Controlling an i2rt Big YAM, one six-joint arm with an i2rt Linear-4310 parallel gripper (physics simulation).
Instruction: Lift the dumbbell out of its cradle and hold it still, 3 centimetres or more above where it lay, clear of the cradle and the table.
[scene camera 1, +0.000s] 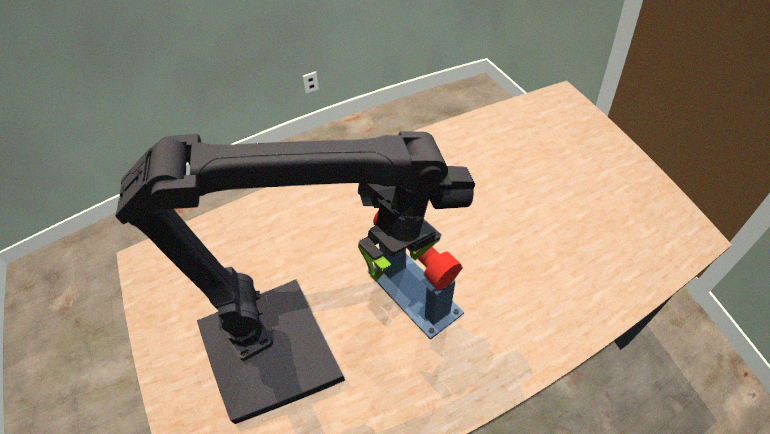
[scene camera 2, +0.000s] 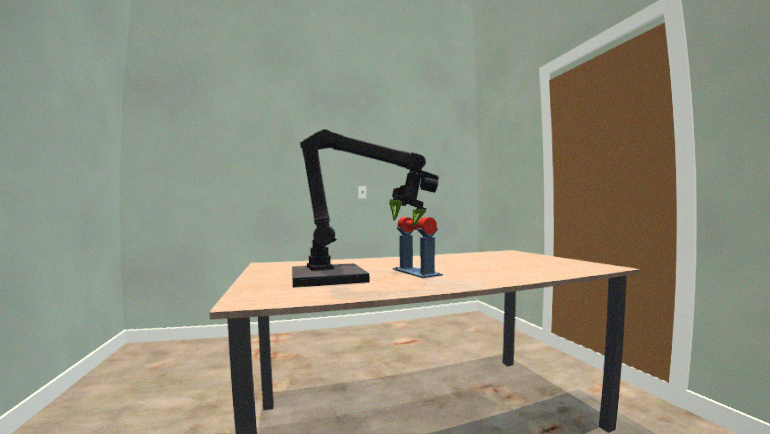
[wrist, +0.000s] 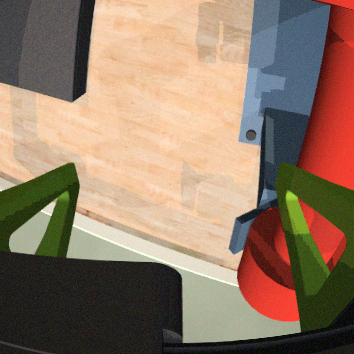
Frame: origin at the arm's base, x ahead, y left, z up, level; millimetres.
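Seen in the pictures: gripper, fingertip midpoint: (scene camera 1: 393, 268) (scene camera 2: 404, 223) (wrist: 176, 173); arm's base, link origin: (scene camera 1: 246, 332) (scene camera 2: 319, 267).
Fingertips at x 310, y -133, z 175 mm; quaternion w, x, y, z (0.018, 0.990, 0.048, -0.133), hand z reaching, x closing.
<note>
Pixels of each thing's top centre, then the offset from my fingertips to it. Level surfaces: height alone.
- red dumbbell, top centre: (scene camera 1: 416, 234) (scene camera 2: 416, 217) dy +25, dx +70, dz +23 mm
- blue cradle, top centre: (wrist: 337, 142) (scene camera 1: 416, 246) (scene camera 2: 416, 227) dy +26, dx +70, dz -18 mm
- wooden table, surface height: dz -206 mm
A red dumbbell (scene camera 1: 444, 269) (scene camera 2: 429, 225) (wrist: 330, 125) lies across the two upright posts of the blue cradle (scene camera 1: 439, 304) (scene camera 2: 427, 256) (wrist: 285, 45). My gripper (scene camera 1: 402, 263) (scene camera 2: 404, 221) (wrist: 176, 173) points down, open and empty, at about the dumbbell's height. It is off to the side of the bar nearer the arm's base. One green finger is over or close beside the dumbbell; the other stands well out on the base side. In the wrist view the dumbbell is at the right, with one end partly behind the right finger. In scene camera 1 the wrist hides much of the bar and far head.
The cradle stands on the wooden table (scene camera 1: 566, 215) (scene camera 2: 512, 269) (wrist: 150, 100). The arm's dark base plate (scene camera 1: 301, 345) (scene camera 2: 339, 274) (wrist: 45, 45) is left of the cradle in both scene views. The cradle's posts rise close under the gripper.
</note>
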